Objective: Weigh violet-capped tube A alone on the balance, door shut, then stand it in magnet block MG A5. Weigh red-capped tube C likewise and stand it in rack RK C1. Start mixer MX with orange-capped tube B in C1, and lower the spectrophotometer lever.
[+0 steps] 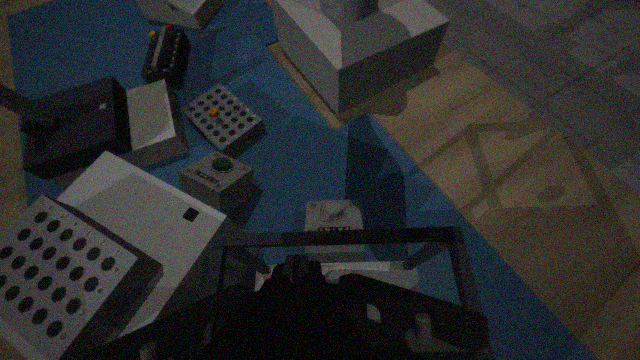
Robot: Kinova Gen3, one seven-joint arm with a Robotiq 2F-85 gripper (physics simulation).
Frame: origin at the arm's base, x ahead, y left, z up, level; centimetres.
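Seen in the pictures: gripper, fingertip midpoint: [298, 269]; arm's base, link origin: [345, 5].
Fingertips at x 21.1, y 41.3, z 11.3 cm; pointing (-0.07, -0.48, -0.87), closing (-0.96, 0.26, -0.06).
Note:
Pixels of each thing's middle, then the offset from my fingertips to it. "*": a spot on its surface instead. Level surfaces: height alone.
- balance, surface spot: [340, 236] * dx -3.3, dy -1.0, dz -0.1 cm
- pale balance pan, surface spot: [376, 268] * dx -6.8, dy +0.6, dz -12.1 cm
- orange-capped tube, body centre: [218, 119] dx +6.4, dy -31.7, dz -18.3 cm
- grey hole rack, body centre: [223, 119] dx +5.9, dy -32.9, dz -19.9 cm
- red-capped tube, body centre: [174, 35] dx +11.0, dy -57.7, dz -18.1 cm
- small black block, body centre: [165, 55] dx +13.7, dy -53.5, dz -19.0 cm
- white machine with a perforated grey plate, body centre: [159, 230] dx +15.2, dy -12.7, dz -12.9 cm
- grey PRINT box, body centre: [333, 211] dx -5.3, dy -8.0, dz -15.1 cm
- dark box with a lever, body centre: [108, 122] dx +23.5, dy -36.6, dz -16.3 cm
- blue mat, surface height: dz -21.4 cm
My gripper [298, 269] is shut and empty. It sits low at the bottom middle, at the dark frame of the balance [340, 236]. The pale balance pan [376, 268] shows through the frame. I cannot see a violet-capped tube. The orange-capped tube [213, 111] stands in a grey hole rack [237, 129] further back. The red-capped tube [168, 27] and a yellow-capped one [152, 33] stand at a small black block [167, 60] at the far back left. A white machine with a perforated grey plate [58, 273] fills the lower left.
A grey box with a green START button [221, 163] and a grey PRINT box [333, 214] stand just beyond the balance. A dark box with a lever [71, 125] is at the left. A large grey block [358, 48] stands at the back. The blue mat [304, 156] ends at the wooden floor on the right.

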